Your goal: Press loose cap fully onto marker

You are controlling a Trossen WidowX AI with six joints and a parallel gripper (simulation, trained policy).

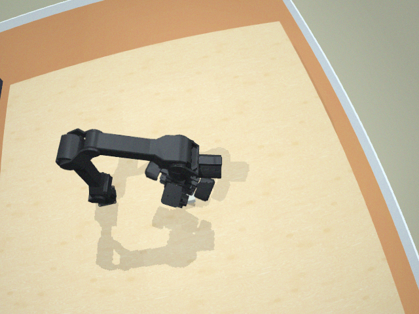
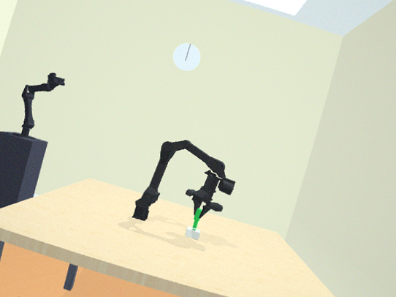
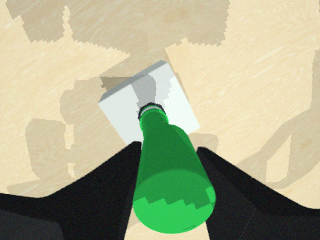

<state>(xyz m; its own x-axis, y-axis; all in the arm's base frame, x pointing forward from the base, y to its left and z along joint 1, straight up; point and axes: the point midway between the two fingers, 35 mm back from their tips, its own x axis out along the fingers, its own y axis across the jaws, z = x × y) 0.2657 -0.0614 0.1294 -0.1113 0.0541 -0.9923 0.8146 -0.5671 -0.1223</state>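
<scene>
Right now the white holder block is 80 mm below my gripper tip. The rest, counted from my gripper tip: green cap 10 mm above.
</scene>
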